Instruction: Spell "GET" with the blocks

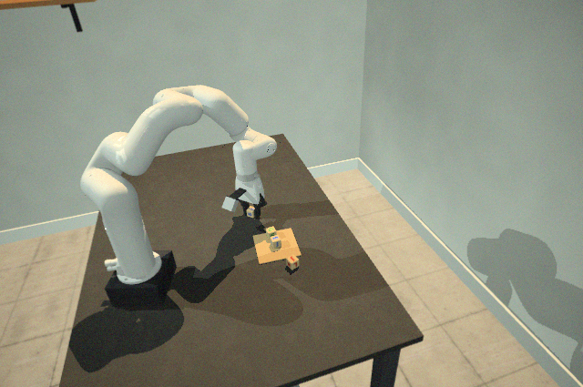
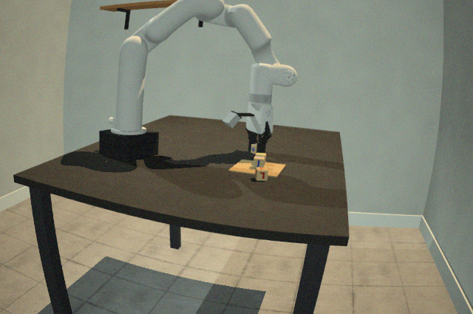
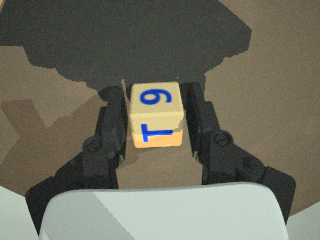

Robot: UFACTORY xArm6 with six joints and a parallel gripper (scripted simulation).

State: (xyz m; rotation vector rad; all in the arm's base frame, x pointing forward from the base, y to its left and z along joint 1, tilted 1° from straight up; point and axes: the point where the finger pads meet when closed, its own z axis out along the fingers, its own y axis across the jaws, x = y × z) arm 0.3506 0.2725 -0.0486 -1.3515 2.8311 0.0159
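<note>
Now: hand 7 cm short of the mat, 19 cm to the left of it and 2 cm above it. From my hand the other things lie so: block (11 cm ahead, 29 cm to the right, 1 cm below).
</note>
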